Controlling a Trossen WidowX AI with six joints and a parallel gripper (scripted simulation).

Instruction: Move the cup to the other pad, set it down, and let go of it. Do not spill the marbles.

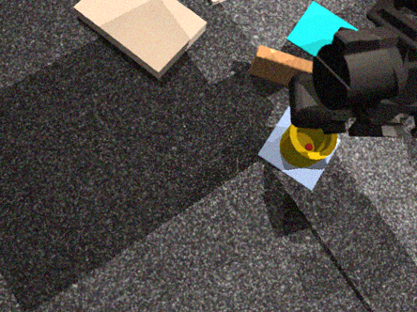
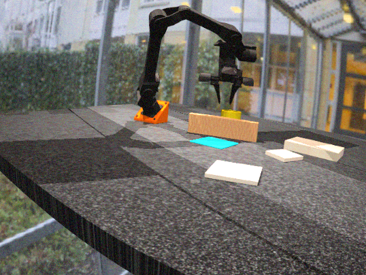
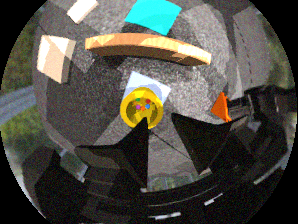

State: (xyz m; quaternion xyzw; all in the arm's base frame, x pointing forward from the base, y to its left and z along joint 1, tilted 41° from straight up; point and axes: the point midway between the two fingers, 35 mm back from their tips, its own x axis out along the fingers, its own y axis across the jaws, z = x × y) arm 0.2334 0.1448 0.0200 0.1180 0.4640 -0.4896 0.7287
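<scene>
The yellow cup lies 2 cm ahead of my gripper tip, 1 cm to the left of it and 6 cm below it. From my gripper tip the other things lie so: long wooden bar (6 cm ahead, 9 cm to the right, 7 cm below); small beige block (30 cm ahead, 16 cm to the right, 9 cm below); pale blue pad (2 cm ahead, 1 cm to the left, 10 cm below).
</scene>
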